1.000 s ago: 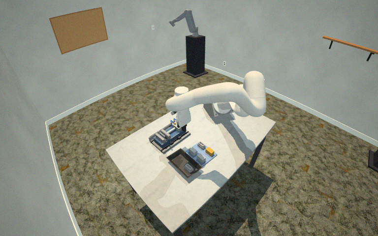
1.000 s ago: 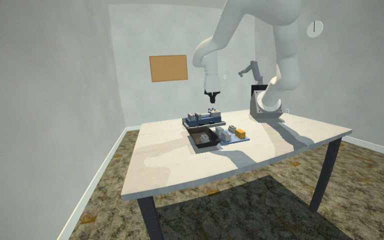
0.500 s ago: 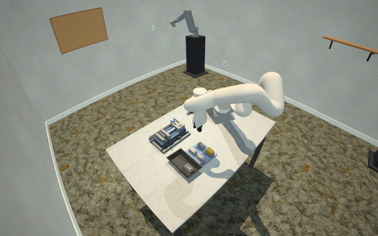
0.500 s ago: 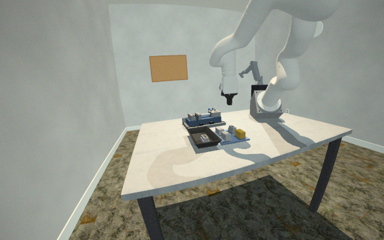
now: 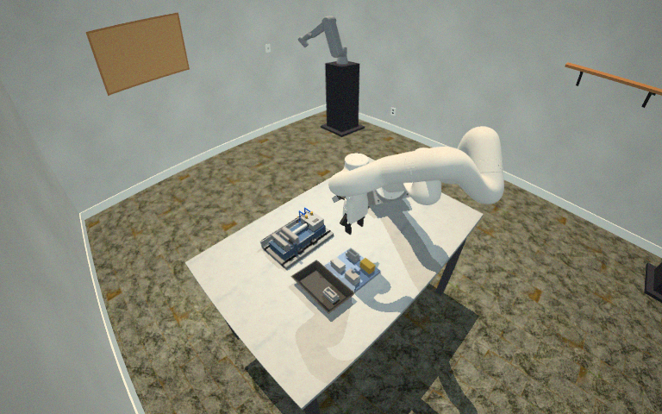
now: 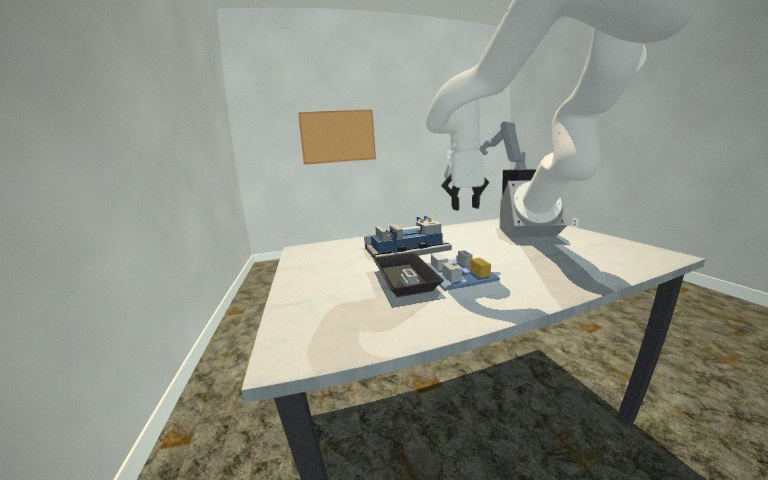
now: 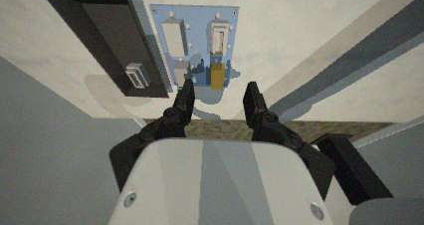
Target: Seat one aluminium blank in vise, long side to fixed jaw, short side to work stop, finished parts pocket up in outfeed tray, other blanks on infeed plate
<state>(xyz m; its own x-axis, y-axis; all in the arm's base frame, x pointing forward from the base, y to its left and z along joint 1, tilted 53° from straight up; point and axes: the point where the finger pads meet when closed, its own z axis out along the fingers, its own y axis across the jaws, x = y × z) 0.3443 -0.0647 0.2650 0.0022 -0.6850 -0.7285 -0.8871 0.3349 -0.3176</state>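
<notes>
Right now the brass blank is 90 mm to the left of my hand and 170 mm below it. From my hand the other things lie so: blue vise 120 mm ahead, 240 mm to the right, 160 mm below.
</notes>
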